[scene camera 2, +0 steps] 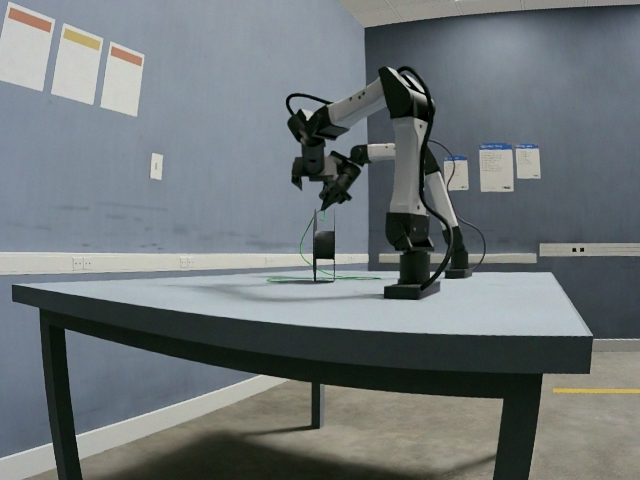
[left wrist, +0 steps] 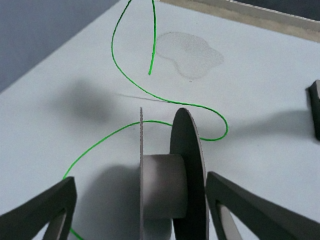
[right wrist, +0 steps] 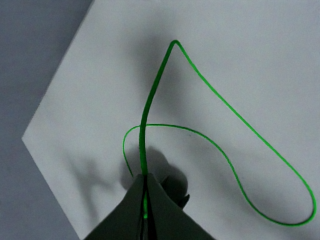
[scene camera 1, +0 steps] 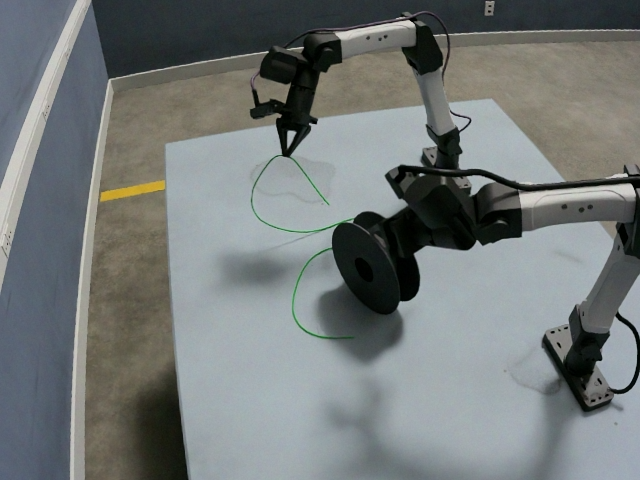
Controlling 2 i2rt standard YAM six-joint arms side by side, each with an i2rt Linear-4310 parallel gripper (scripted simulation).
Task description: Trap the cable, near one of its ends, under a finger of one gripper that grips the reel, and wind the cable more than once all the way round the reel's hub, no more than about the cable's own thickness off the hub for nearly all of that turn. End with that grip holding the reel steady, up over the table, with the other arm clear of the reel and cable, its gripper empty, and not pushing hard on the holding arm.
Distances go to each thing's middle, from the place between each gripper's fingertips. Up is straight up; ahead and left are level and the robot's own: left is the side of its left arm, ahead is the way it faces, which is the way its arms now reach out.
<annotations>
Now: the black reel (scene camera 1: 380, 283) 16 cm below my left hand (scene camera 1: 384, 223) and 6 cm to the right of it.
My right gripper (scene camera 1: 285, 157) is now 250 mm to the right of the black reel, 130 mm above it and 120 mm past it.
</annotations>
